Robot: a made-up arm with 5 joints.
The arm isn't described. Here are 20 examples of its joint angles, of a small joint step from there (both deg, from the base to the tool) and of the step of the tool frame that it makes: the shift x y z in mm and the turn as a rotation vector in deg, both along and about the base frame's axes.
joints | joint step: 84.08 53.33 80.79 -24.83 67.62 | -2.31 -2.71 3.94 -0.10 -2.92
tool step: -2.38 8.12 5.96 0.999 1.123 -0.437
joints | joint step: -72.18 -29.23 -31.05 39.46 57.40 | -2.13 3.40 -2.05 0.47 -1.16
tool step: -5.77 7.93 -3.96 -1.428 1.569 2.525
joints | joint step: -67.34 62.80 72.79 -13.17 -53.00 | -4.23 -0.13 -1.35 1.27 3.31
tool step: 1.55 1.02 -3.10 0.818 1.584 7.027
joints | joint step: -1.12 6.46 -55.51 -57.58 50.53 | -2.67 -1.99 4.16 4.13 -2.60
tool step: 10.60 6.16 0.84 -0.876 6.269 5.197
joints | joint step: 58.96 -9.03 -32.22 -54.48 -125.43 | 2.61 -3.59 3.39 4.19 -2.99
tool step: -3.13 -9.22 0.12 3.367 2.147 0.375
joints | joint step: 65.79 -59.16 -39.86 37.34 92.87 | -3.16 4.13 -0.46 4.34 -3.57
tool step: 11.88 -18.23 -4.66 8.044 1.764 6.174
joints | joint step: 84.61 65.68 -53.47 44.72 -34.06 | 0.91 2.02 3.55 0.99 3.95
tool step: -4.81 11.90 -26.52 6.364 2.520 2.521
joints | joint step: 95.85 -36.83 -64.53 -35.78 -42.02 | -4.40 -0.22 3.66 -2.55 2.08
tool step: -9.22 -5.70 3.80 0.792 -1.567 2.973
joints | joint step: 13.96 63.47 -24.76 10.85 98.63 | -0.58 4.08 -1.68 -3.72 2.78
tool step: -1.52 3.11 -10.26 -2.088 -0.850 2.675
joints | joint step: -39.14 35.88 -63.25 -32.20 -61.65 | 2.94 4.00 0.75 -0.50 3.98
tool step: 23.61 0.39 -19.21 -4.293 2.054 -6.294
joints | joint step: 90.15 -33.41 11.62 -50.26 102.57 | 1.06 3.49 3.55 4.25 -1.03
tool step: -4.63 -34.78 -30.32 11.284 -0.547 -0.111
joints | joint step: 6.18 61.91 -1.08 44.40 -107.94 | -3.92 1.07 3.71 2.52 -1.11
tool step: -27.10 12.74 -1.81 0.179 7.307 2.864
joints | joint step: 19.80 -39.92 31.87 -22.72 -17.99 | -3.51 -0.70 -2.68 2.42 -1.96
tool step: -3.02 17.05 10.15 1.296 -1.432 4.526
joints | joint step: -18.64 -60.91 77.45 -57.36 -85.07 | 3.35 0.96 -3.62 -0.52 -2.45
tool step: 4.13 -13.99 12.49 2.658 -2.513 -1.696
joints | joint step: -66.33 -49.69 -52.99 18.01 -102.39 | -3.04 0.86 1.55 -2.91 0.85
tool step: 2.78 3.48 2.88 0.435 -0.258 2.193
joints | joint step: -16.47 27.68 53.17 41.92 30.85 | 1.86 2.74 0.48 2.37 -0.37
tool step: -12.87 -6.23 1.47 -1.705 5.328 -2.160
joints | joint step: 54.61 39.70 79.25 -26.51 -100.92 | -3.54 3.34 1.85 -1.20 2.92
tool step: -10.40 16.76 3.29 3.317 2.231 6.450
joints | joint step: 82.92 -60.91 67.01 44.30 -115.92 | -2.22 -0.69 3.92 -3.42 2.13
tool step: 8.10 1.97 -8.64 -0.382 1.320 3.859
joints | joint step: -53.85 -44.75 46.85 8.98 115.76 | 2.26 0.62 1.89 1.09 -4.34
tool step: 8.60 -5.06 -12.22 -0.300 5.547 -3.226
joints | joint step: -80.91 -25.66 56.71 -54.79 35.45 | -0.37 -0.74 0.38 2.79 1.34
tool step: -2.05 1.84 -4.56 -2.592 -0.847 -0.143
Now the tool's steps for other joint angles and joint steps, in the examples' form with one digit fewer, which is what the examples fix.
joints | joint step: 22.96 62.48 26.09 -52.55 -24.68 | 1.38 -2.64 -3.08 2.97 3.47
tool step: 15.4 -11.9 12.2 -3.72 -1.37 0.59
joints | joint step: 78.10 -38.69 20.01 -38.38 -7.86 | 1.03 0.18 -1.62 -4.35 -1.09
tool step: -6.6 11.4 8.5 -5.57 -1.68 -0.09
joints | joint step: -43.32 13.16 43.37 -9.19 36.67 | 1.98 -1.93 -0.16 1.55 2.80
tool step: 9.5 -3.2 5.2 -1.05 -1.68 0.07
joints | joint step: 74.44 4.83 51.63 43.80 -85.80 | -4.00 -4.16 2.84 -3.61 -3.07
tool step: 11.4 -1.4 2.9 -4.82 -1.09 0.95
